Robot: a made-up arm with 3 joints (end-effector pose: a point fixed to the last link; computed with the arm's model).
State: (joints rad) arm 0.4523 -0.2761 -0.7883
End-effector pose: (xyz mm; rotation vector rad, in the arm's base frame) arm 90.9 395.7 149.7 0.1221 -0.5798 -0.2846
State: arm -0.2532 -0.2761 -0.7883
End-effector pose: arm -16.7 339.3 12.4 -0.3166 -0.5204 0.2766
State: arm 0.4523 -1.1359 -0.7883
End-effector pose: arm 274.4 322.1 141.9 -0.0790 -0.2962 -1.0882
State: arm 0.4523 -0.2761 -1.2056
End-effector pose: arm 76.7 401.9 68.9 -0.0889 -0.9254 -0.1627
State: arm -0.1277 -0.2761 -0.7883
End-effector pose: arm 1.2 358.1 33.3 -0.2392 -0.5344 0.1767
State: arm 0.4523 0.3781 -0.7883
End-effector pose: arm -49.8 346.7 116.7 0.2634 -0.7447 0.3449
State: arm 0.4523 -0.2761 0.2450
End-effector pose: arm 212.8 300.9 270.6 0.6072 0.3122 -0.5383
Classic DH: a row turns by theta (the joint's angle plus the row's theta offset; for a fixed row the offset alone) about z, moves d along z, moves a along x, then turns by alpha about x. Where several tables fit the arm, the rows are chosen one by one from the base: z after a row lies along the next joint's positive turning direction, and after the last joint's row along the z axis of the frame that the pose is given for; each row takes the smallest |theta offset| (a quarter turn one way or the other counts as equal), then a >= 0, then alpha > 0; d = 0 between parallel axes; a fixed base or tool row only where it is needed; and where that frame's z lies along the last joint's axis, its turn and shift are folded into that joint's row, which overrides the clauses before.
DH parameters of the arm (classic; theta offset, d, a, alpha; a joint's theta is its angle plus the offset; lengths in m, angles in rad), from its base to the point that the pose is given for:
base (fixed): 1.4252 0.1885 0.1397 2.1916
joint 1: 0 0.0857 0.0193 -2.1916
joint 2: 1.5185 -0.0619 -0.0262 1.958
joint 3: 0.1666 0.235 0.131 -2.0162
tool (fixed): -2.8489 0.1653 0 0

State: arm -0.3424 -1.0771 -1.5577
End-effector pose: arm 116.0 260.2 -126.5 -1.0072 -1.0171 0.0322
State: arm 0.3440 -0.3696 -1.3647
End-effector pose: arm 78.8 390.4 17.0 -0.2584 -1.0166 -0.0906
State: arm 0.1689 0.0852 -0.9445
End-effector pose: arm -38.6 349.6 53.7 -0.0020 -0.7551 0.3430
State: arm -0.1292 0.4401 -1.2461
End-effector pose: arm -112.1 205.4 -33.6 -0.0134 -0.9605 1.0444
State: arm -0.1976 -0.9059 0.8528
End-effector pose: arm 323.5 206.6 175.3 0.4826 0.6682 -1.1076
